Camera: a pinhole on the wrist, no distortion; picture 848 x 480 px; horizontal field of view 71.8 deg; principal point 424.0 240.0 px. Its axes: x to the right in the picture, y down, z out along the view. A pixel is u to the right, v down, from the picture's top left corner.
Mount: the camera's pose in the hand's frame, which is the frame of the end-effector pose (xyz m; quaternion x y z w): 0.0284 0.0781 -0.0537 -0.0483 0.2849 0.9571 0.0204
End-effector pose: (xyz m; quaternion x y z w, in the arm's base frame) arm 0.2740 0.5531 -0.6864 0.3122 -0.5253 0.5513 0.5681
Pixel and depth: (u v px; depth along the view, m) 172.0 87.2 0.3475
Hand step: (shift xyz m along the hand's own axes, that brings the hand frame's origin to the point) 0.1550 0.3424 0.2021
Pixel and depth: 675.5 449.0 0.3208
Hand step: -0.1421 0.1595 0.2614
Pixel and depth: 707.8 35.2 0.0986
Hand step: -0.0248 0.1615 0.0047
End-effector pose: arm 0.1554 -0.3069 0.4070 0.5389 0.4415 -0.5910 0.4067
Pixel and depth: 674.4 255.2 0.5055
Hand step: -0.2282 0.3463 0.3520
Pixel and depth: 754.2 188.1 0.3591
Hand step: -0.1998 0.3036 0.2071
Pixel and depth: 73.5 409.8 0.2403
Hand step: 0.1473 0.1497 0.1993
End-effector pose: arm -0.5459 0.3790 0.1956 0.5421 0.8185 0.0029 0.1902
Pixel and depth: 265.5 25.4 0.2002
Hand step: 0.0710 0.2484 0.0788
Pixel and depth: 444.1 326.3 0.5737
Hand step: -0.0432 0.3216 0.4681
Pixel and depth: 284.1 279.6 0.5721
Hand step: 0.1155 0.3573 0.4581
